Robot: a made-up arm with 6 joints. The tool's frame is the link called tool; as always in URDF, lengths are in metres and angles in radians. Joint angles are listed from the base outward.
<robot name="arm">
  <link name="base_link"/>
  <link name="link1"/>
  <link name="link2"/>
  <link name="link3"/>
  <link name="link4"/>
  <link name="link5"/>
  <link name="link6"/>
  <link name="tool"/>
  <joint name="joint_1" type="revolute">
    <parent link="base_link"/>
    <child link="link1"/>
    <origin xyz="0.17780 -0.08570 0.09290" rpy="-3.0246 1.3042 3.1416"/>
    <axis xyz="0 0 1"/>
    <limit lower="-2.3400" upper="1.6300"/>
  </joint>
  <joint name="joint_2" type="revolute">
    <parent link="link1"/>
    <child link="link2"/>
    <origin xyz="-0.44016 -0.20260 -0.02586" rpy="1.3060 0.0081 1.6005"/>
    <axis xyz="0 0 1"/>
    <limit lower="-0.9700" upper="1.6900"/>
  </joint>
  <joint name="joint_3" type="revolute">
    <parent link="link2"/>
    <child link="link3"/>
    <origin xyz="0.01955 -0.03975 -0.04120" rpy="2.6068 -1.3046 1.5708"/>
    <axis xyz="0 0 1"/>
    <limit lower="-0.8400" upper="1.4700"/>
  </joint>
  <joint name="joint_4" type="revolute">
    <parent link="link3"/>
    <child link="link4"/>
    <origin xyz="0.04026 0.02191 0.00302" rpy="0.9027 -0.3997 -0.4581"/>
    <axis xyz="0 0 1"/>
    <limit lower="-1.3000" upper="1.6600"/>
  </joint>
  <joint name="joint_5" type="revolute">
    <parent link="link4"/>
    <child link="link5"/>
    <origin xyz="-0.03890 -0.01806 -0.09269" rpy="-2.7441 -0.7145 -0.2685"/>
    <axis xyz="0 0 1"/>
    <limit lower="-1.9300" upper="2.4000"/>
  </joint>
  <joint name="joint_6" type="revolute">
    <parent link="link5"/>
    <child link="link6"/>
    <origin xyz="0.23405 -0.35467 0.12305" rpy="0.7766 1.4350 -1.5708"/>
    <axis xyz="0 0 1"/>
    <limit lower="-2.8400" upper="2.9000"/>
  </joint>
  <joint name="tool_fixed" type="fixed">
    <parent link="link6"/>
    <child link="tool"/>
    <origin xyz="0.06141 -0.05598 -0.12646" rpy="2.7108 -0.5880 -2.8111"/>
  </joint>
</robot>
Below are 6 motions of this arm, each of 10 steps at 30 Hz.
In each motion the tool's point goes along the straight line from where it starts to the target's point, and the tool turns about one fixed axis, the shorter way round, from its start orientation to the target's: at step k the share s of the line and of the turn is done. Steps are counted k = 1, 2, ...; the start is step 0. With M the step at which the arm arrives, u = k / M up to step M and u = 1 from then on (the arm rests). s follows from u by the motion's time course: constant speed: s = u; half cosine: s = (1 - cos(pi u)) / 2; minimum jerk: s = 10 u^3 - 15 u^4 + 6 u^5.
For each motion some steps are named. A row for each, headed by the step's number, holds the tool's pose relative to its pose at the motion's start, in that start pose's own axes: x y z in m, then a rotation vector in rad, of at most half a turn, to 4 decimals.
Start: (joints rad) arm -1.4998 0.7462 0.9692 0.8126 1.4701 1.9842
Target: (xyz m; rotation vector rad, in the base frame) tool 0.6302 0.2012 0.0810 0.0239 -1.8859 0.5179
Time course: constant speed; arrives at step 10
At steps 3, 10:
3: 0.0465 0.0241 -0.0453 0.0158 -0.1260 -0.1044
10: 0.1548 0.0805 -0.1510 0.0526 -0.4198 -0.3481

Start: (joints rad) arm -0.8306 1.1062 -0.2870 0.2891 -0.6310 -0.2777
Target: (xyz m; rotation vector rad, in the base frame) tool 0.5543 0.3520 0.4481 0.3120 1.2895 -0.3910
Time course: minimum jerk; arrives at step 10
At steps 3, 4, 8, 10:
3: -0.0153 0.0091 -0.0221 -0.0660 0.0200 0.0538
4: -0.0297 0.0176 -0.0430 -0.1285 0.0388 0.1047
8: -0.0882 0.0523 -0.1275 -0.3812 0.1153 0.3106
10: -0.0936 0.0555 -0.1354 -0.4047 0.1224 0.3297

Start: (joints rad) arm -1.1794 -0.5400 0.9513 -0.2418 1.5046 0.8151
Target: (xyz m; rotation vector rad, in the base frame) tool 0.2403 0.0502 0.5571 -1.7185 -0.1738 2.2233
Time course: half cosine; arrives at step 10
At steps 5, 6, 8, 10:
5: 0.0584 -0.0773 0.0325 0.0531 0.1722 0.2200
6: 0.0765 -0.1012 0.0426 0.0695 0.2254 0.2879
8: 0.1057 -0.1399 0.0588 0.0961 0.3115 0.3979
10: 0.1169 -0.1547 0.0650 0.1062 0.3444 0.4399

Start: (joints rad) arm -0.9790 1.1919 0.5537 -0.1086 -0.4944 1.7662
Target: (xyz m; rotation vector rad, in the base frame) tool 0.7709 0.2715 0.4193 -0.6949 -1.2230 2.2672
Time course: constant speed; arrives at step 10
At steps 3, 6, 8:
3: 0.0037 0.0308 -0.0120 0.1462 -0.0118 0.0212
6: 0.0074 0.0617 -0.0240 0.2923 -0.0237 0.0424
8: 0.0099 0.0822 -0.0319 0.3898 -0.0315 0.0566

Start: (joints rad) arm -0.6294 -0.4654 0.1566 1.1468 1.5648 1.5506
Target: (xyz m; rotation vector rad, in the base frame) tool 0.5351 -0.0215 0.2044 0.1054 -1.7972 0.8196
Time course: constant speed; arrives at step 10
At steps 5, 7, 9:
5: 0.0193 -0.0335 -0.0154 -0.1763 -0.0720 -0.0017
7: 0.0271 -0.0469 -0.0216 -0.2468 -0.1008 -0.0024
9: 0.0348 -0.0603 -0.0277 -0.3173 -0.1296 -0.0031

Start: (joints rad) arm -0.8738 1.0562 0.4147 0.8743 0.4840 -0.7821
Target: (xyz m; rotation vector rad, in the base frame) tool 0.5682 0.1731 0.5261 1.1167 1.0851 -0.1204
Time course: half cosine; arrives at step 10
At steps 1, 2, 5, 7, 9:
1: 0.0003 0.0010 -0.0013 -0.0027 -0.0012 -0.0121
2: 0.0012 0.0040 -0.0049 -0.0105 -0.0046 -0.0473
5: 0.0063 0.0209 -0.0257 -0.0549 -0.0241 -0.2479
7: 0.0100 0.0332 -0.0409 -0.0871 -0.0382 -0.3936
9: 0.0123 0.0408 -0.0502 -0.1071 -0.0469 -0.4837

